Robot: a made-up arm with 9 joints. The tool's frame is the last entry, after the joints.
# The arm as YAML. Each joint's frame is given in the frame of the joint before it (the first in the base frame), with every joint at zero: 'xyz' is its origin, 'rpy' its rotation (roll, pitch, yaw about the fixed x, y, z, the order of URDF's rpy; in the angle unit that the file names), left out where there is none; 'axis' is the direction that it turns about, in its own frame. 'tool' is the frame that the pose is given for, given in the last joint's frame.
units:
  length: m
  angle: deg
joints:
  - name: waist
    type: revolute
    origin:
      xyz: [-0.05, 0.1, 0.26]
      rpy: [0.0, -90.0, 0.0]
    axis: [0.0, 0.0, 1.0]
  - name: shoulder
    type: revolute
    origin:
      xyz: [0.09, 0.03, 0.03]
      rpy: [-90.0, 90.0, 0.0]
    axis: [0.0, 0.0, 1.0]
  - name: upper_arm
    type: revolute
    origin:
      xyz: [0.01, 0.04, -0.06]
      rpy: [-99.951, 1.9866, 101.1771]
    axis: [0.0, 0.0, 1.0]
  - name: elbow
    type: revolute
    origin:
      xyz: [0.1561, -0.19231, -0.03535]
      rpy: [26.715, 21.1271, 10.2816]
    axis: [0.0, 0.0, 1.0]
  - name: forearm
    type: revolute
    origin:
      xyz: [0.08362, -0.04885, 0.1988]
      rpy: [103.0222, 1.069, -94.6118]
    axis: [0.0, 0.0, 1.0]
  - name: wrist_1
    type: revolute
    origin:
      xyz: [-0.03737, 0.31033, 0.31]
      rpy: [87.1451, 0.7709, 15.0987]
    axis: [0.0, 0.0, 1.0]
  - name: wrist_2
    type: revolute
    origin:
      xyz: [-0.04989, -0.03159, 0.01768]
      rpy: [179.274, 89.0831, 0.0]
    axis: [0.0, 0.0, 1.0]
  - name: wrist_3
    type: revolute
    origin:
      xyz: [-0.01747, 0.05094, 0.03]
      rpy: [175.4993, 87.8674, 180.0]
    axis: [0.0, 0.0, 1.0]
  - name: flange
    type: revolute
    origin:
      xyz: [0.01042, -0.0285, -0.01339]
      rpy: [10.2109, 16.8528, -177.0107]
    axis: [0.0, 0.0, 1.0]
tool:
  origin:
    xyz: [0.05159, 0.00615, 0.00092]
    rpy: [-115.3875, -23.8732, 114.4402]
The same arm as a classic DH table. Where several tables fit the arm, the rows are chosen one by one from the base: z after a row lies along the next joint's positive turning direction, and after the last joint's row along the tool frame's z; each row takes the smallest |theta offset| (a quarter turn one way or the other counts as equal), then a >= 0, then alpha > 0; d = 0 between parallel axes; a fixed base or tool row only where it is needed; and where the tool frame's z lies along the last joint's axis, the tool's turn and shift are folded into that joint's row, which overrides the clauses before.
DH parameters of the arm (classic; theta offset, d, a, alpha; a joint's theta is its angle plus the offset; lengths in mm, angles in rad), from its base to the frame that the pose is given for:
base (fixed): 1.5708 260 100 -1.5708
waist: -1.5708 80 90 -1.5708
shoulder: 0.2012 -33.1 -37.2 1.7444
upper_arm: 0.8362 -424 29.4 -0.5859
elbow: 0.776 623.3 41.6 1.798
forearm: 0.245 235.7 45 1.521
wrist_1: 1.57 -291.2 -31 -1.5868
wrist_2: 0.0788 79.8 -52.2 -1.6079
wrist_3: -0.5008 37.3 19.9 0.3426
flange: 0.7663 -89.2 -6.1 -1.9737
tool (fixed): -0.4555 -56.1 0 0

